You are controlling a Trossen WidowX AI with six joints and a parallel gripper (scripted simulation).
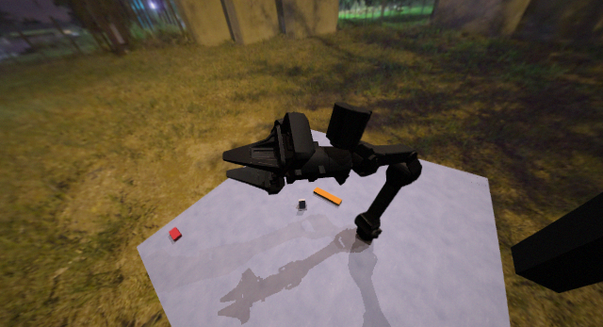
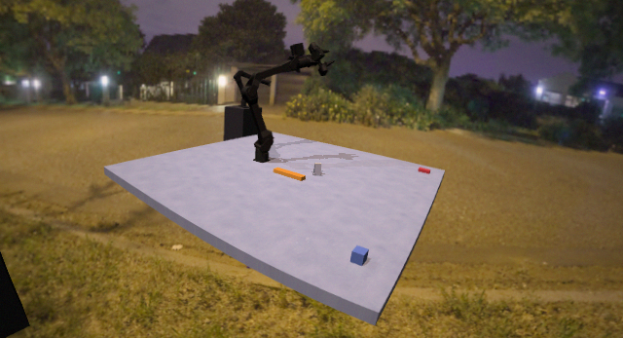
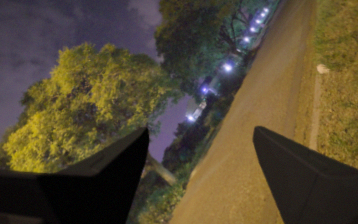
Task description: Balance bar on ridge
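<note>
My gripper tip is now 560 mm above the orange bar, 400 mm to the left of it and 50 mm short of it. The rest, counted from my gripper tip: blue cube (810 mm to the right, 560 mm ahead, 550 mm below); red block (560 mm below, 560 mm ahead, 190 mm to the left).
</note>
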